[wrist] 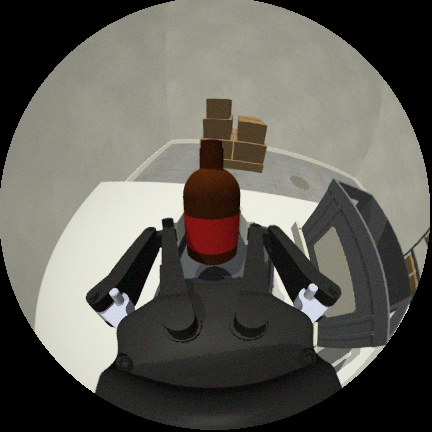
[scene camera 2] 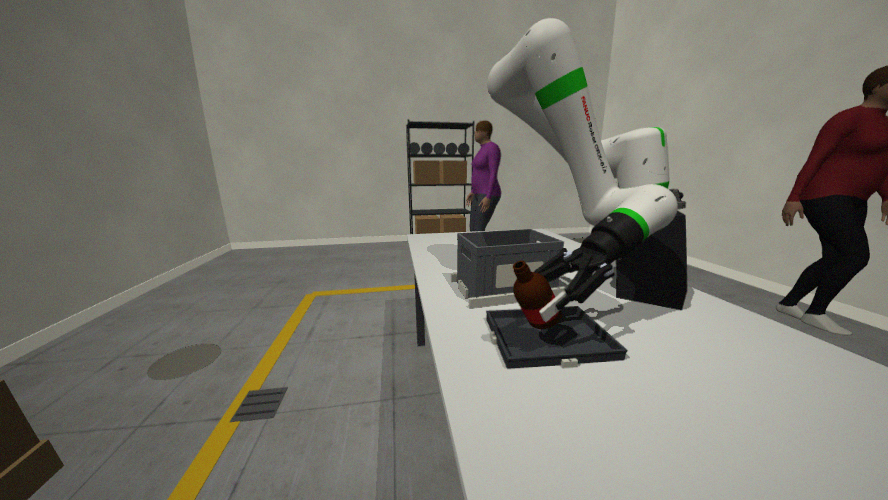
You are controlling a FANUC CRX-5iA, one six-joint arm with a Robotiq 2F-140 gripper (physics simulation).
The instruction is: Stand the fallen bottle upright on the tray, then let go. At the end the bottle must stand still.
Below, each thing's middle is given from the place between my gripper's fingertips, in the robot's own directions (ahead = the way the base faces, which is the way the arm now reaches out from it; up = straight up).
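You'd find the brown bottle [scene camera 2: 532, 291] with my gripper 1 cm past it and 3 cm below it. Counting from my hand, there's a grey crate [scene camera 2: 485, 260] that is 12 cm behind, 29 cm to the right and 1 cm below. Also from my hand, a dark tray [scene camera 2: 576, 335] is 7 cm behind, 2 cm to the right and 9 cm below.
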